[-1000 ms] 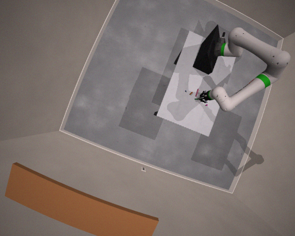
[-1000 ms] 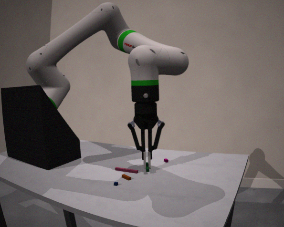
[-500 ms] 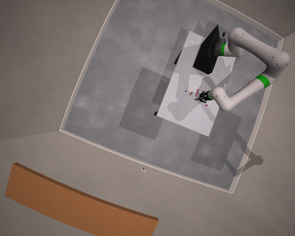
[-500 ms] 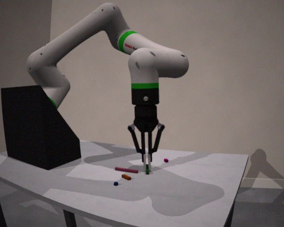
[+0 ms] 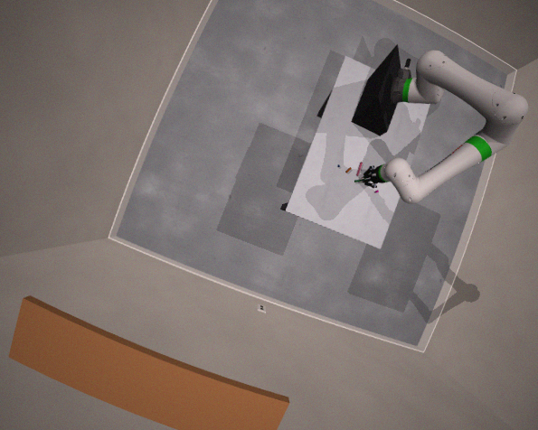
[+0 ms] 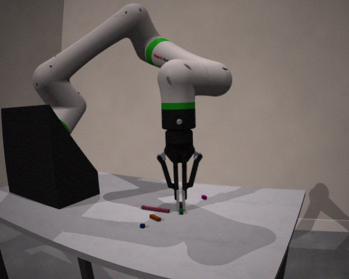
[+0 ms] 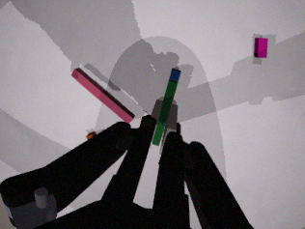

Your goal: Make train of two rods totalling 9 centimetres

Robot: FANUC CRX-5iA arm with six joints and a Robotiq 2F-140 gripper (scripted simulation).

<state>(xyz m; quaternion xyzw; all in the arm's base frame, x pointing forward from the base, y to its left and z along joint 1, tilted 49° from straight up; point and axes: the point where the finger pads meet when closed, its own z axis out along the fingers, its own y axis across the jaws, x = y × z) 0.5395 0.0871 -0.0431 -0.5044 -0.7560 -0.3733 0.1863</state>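
The green rod is 3 cm below my hand. Also, from my hand: pink rod 7 cm behind, 3 cm to the right, 3 cm below; then orange rod 10 cm to the right, 4 cm behind, 3 cm below; then magenta rod 13 cm to the left, 3 cm below, 3 cm ahead.
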